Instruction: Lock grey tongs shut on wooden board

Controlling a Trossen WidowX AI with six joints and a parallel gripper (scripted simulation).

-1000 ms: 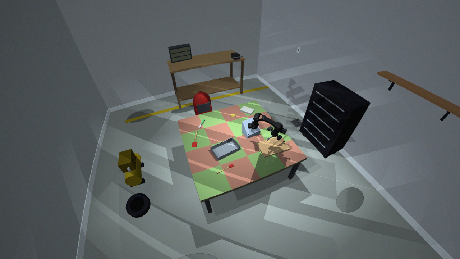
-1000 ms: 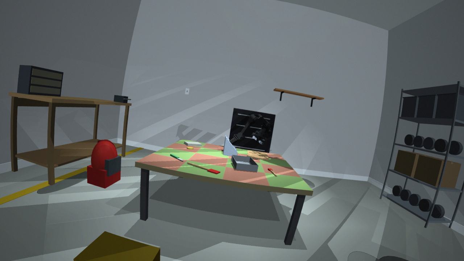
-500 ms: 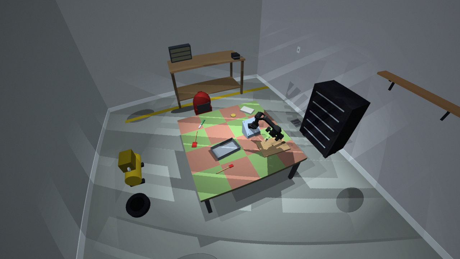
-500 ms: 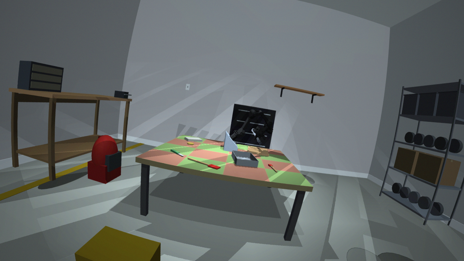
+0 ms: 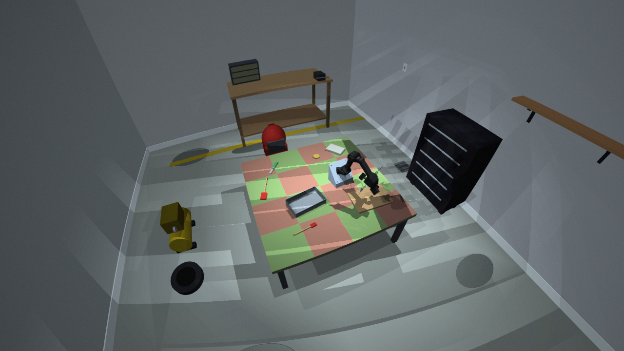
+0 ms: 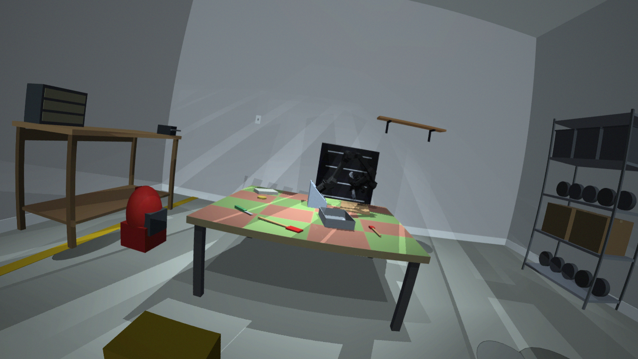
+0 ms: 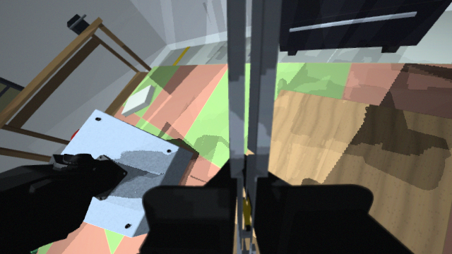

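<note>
Right now the wooden board is 1 cm behind my gripper tip, 7 cm to the left of it and 14 cm below it. The rest, counted from my gripper tip: yellow disc (25 cm ahead, 65 cm to the right, 14 cm below); grey roasting tin (56 cm ahead, 7 cm to the right, 12 cm below); white block (1 cm ahead, 69 cm to the right, 13 cm below).
</note>
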